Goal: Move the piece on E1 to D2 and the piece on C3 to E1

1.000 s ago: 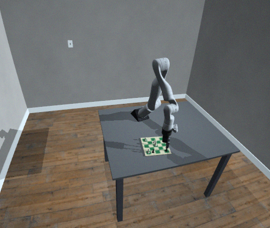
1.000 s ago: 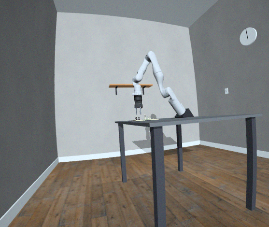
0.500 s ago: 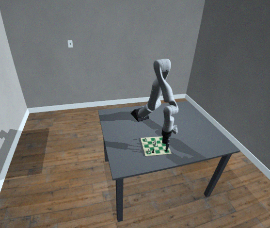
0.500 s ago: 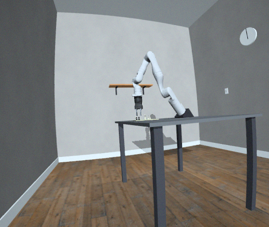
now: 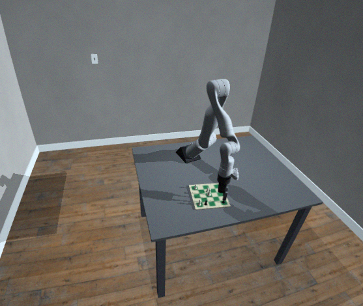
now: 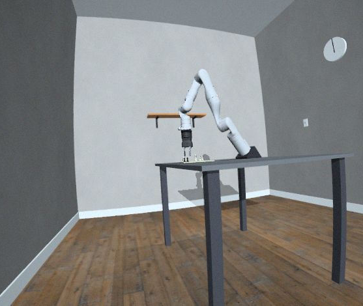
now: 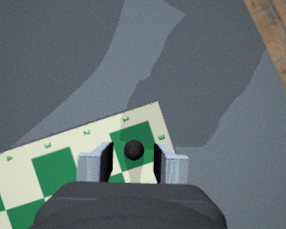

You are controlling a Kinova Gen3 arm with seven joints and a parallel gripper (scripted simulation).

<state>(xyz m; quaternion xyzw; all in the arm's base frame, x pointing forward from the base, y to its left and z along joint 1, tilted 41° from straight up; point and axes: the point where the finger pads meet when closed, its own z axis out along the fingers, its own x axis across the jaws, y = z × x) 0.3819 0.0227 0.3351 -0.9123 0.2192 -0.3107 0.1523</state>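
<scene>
My gripper is now 8 cm past the white piece, 7 cm to the left of it and 3 cm above it. Round my hand: chessboard: 8 cm behind, 7 cm to the right, 6 cm below.
</scene>
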